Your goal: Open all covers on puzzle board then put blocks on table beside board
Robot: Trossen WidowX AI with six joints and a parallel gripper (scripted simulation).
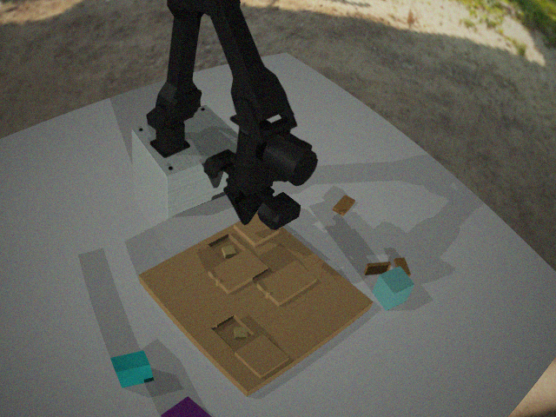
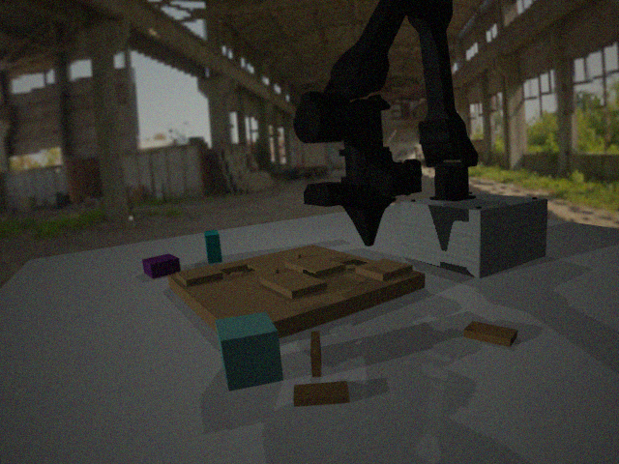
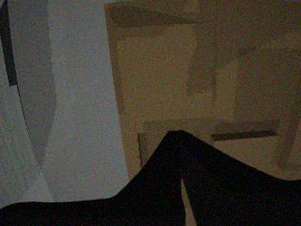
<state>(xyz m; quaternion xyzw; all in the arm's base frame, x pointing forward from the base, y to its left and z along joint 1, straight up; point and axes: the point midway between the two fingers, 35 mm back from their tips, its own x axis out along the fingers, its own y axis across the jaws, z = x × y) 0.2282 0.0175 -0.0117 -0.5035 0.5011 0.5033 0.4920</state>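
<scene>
Now: the tan puzzle board 11 cm ahead of my gripper tip, 6 cm to the right of it and 4 cm below it. Also, from my gripper tip: teal block 35 cm to the right, 13 cm ahead, 3 cm below; brown slab 24 cm to the left, 5 cm below, 4 cm ahead; teal cube 26 cm ahead, 13 cm to the left, 3 cm below.
</scene>
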